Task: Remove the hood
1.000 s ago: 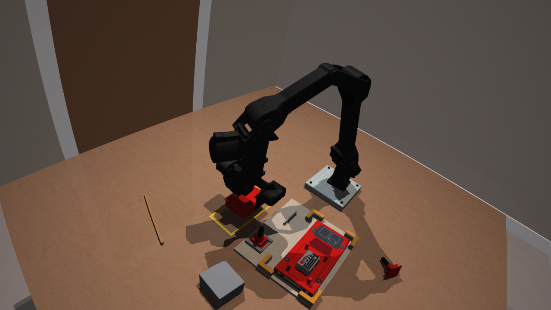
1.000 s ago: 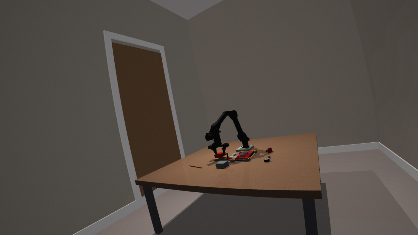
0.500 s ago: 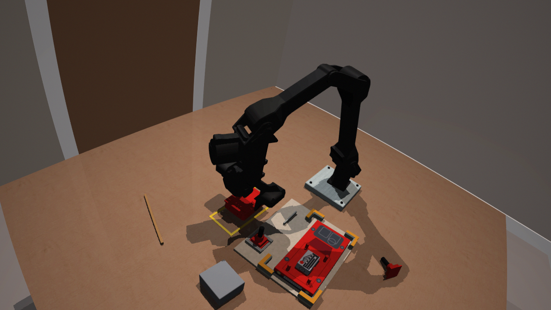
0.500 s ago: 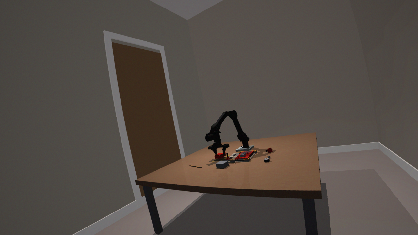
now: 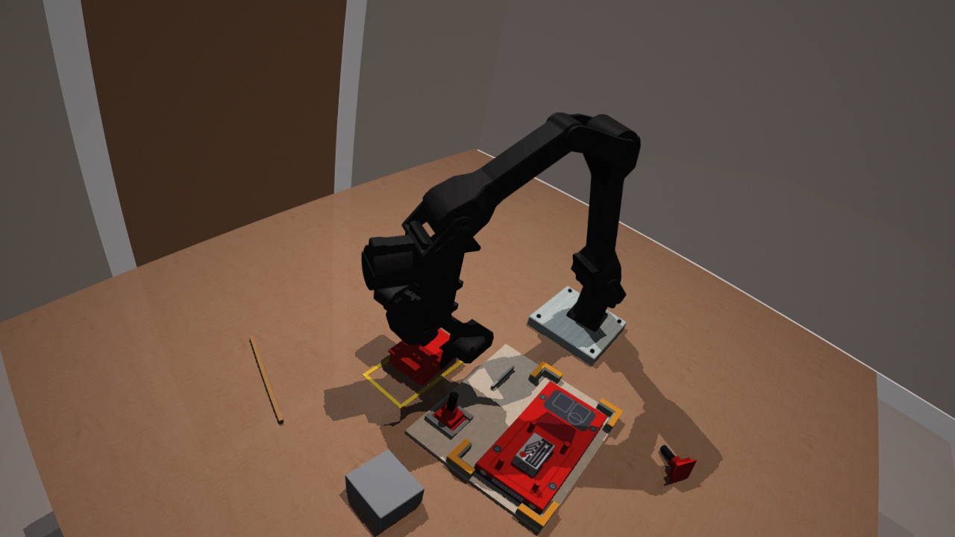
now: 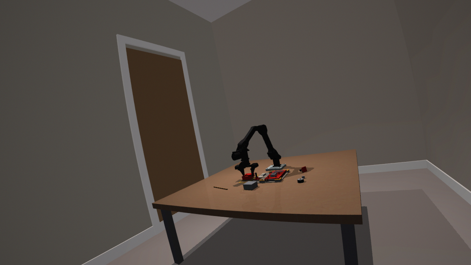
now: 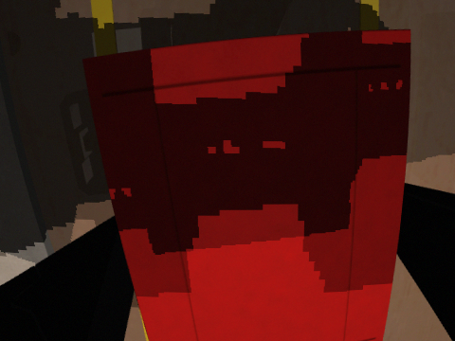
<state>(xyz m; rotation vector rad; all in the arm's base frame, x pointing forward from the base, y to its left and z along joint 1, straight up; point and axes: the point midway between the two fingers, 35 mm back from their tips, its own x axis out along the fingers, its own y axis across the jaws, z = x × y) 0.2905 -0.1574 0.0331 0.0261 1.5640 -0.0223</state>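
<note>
The hood lies 1 cm above my gripper tip. The rest, counted from my gripper tip: thin wooden stick (20 cm ahead, 15 cm to the right, 1 cm below).
</note>
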